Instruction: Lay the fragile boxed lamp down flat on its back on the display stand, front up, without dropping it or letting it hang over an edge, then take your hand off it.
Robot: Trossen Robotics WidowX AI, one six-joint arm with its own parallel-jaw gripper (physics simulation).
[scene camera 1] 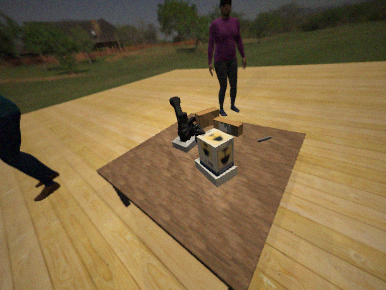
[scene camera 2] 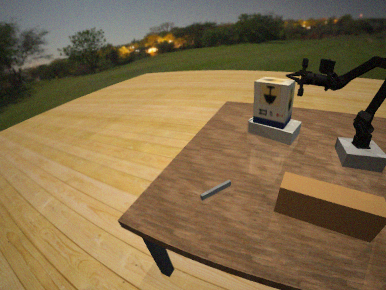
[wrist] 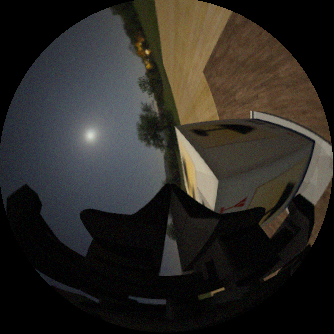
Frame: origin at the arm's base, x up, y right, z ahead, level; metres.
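Seen in the pictures: gripper, fingertip midpoint: [scene camera 1: 205,133] [scene camera 2: 285,75] [wrist: 169,187]; arm's base, origin of the base link: [scene camera 1: 184,139] [scene camera 2: 360,145].
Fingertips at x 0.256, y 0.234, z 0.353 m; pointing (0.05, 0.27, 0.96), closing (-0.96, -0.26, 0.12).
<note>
Offsets run from my fingertips to a thing's middle. Level surfaces: height alone.
The boxed lamp [scene camera 1: 216,152] [scene camera 2: 272,100] [wrist: 249,161] is a white carton with yellow panels and black lamp pictures. It stands upright on the low grey display stand [scene camera 1: 218,179] [scene camera 2: 272,134] [wrist: 323,161] near the middle of the table. My gripper [scene camera 1: 201,132] [scene camera 2: 288,75] [wrist: 169,187] is shut with nothing between the fingers. Its tip is level with the carton's top, right by the upper edge on the arm's side. I cannot tell whether it touches the carton.
Two brown cardboard boxes @(dy -0.696, dx -0.242, dz -0.329 m) [scene camera 1: 207,116] @(dy -0.604, dx -0.267, dz -0.070 m) [scene camera 1: 229,125] lie behind the stand; one shows in the second scene view [scene camera 2: 307,198]. A small grey bar @(dy -0.533, dx -0.311, dz +0.288 m) [scene camera 1: 264,138] [scene camera 2: 215,190] lies on the wooden table @(dx -0.322 m) [scene camera 1: 177,201] [scene camera 2: 220,230]. A person in purple [scene camera 1: 225,57] stands beyond the table.
</note>
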